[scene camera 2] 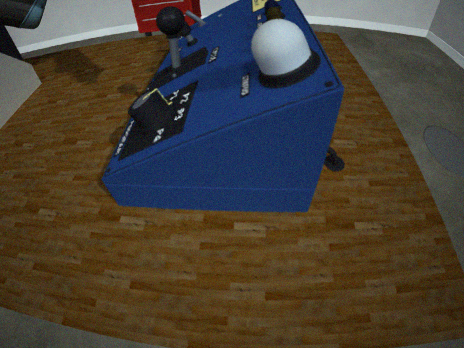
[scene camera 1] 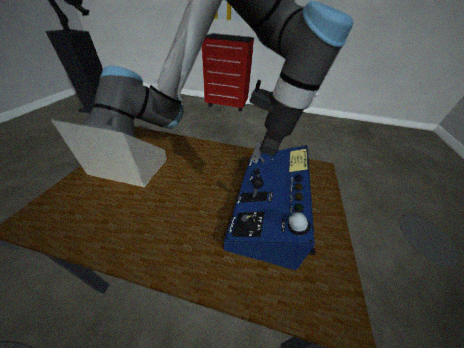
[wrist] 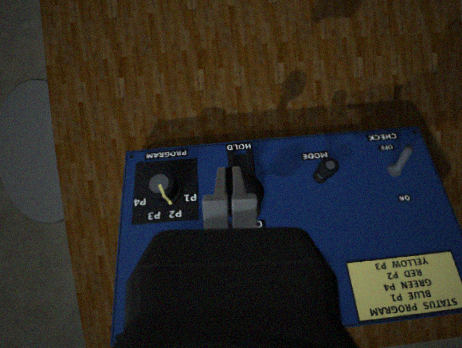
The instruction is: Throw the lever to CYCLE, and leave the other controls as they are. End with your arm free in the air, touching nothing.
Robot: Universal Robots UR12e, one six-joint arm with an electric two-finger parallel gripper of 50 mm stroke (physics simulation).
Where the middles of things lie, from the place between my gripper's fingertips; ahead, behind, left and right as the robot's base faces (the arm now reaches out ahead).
Scene:
Right now the blue control panel (scene camera 2: 256, 97) is 18 cm below my hand, 11 cm ahead of it and 8 cm to the left of it.

